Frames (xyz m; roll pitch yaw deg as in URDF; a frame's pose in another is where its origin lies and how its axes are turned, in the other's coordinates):
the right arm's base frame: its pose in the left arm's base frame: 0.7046 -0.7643 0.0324 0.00 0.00 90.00
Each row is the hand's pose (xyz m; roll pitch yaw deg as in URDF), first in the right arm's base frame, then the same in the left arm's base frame.
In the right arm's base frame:
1: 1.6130 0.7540 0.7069 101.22 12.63 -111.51
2: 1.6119 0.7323 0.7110 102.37 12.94 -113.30
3: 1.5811 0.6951 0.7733 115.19 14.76 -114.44
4: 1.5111 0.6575 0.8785 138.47 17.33 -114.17
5: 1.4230 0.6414 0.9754 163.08 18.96 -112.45
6: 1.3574 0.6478 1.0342 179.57 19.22 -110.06
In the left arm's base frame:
1: -0.0494 0.8487 0.7393 101.22 12.63 -21.51
2: -0.0277 0.8476 0.7434 102.37 12.94 -23.30
3: 0.0095 0.8168 0.8057 115.19 14.76 -24.44
4: 0.0471 0.7468 0.9109 138.47 17.33 -24.17
5: 0.0632 0.6587 1.0078 163.08 18.96 -22.45
6: 0.0568 0.5931 1.0666 179.57 19.22 -20.06

